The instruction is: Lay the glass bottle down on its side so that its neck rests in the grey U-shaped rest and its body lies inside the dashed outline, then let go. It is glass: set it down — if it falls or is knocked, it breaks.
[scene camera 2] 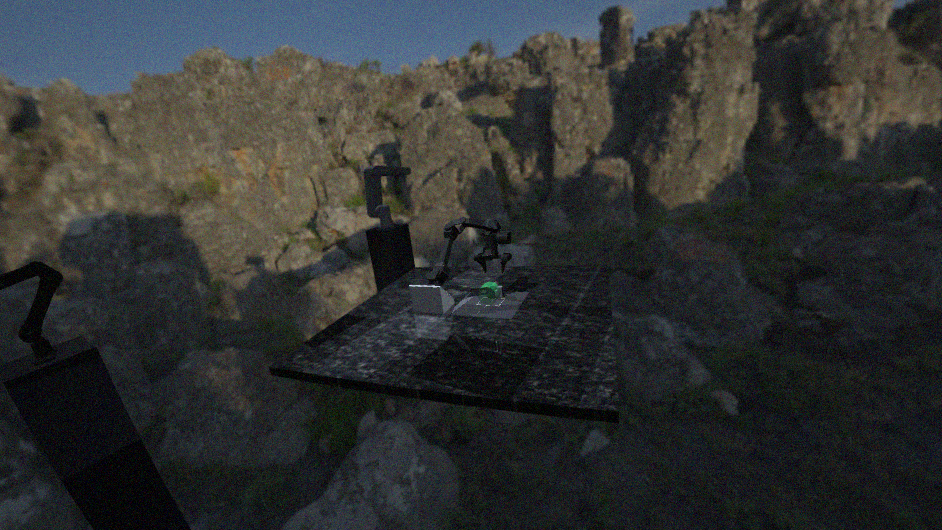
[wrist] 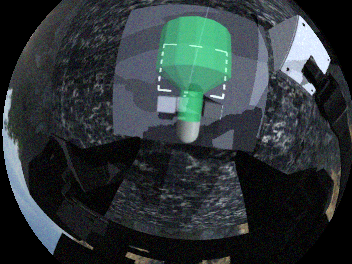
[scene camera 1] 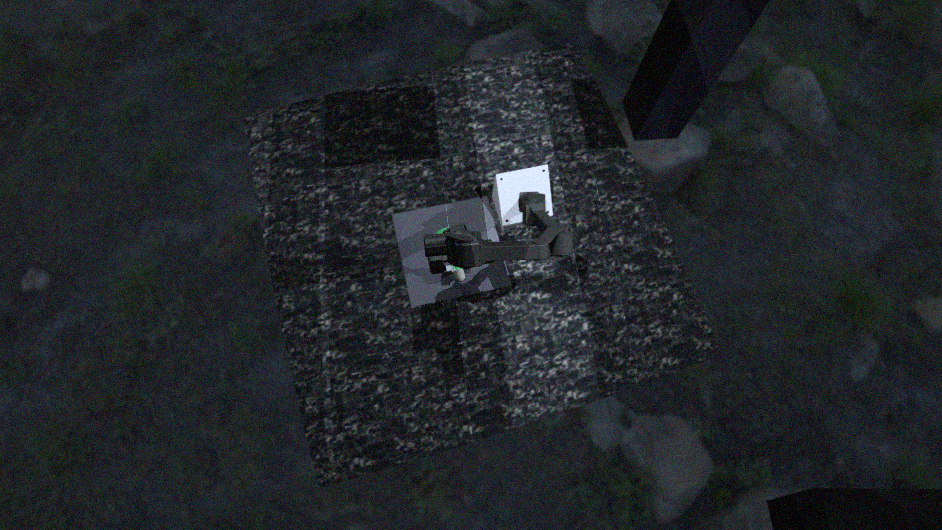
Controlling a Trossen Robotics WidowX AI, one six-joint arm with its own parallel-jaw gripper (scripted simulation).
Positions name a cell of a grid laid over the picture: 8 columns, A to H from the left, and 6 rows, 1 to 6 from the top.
Scene:
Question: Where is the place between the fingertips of my gripper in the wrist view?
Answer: E4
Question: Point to a green glass bottle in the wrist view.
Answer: E2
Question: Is my gripper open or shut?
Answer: Open.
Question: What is my gripper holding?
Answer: Nothing.

